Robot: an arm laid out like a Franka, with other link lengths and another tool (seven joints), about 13 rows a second.
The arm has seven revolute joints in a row. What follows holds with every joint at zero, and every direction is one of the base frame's.
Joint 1 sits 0.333 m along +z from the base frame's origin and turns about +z.
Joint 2 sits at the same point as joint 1 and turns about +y.
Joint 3 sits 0.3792 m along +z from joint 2 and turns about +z.
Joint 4 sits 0.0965 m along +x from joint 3 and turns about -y.
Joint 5 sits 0.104 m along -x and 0.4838 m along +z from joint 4 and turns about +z.
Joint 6 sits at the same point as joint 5 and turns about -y.
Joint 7 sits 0.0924 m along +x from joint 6 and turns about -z.
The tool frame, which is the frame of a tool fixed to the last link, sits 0.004 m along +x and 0.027 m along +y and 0.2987 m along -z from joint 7; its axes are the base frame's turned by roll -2.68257, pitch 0 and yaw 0.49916 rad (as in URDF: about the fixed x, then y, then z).
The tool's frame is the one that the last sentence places.
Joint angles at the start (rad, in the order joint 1, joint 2, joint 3, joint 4, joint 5, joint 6, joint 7):
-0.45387 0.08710 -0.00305 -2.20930 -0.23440 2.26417 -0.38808
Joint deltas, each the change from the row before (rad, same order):
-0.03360 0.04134 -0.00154 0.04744 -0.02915 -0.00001 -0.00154
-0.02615 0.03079 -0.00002 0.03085 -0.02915 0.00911 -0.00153
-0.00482 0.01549 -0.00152 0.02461 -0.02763 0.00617 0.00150
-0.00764 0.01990 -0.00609 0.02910 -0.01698 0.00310 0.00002
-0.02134 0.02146 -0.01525 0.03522 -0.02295 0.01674 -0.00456
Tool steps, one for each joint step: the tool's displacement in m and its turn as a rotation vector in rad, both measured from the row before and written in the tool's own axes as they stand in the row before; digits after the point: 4 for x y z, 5 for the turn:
-0.0146 0.0292 -0.0068 -0.01347 -0.00893 0.02166
-0.0116 0.0230 -0.0028 -0.01639 -0.01047 0.01110
-0.0021 0.0132 -0.0079 -0.02482 -0.01206 -0.00317
-0.0053 0.0157 -0.0065 -0.01630 -0.00444 0.00702
-0.0180 0.0274 -0.0109 -0.02986 0.00264 0.01937

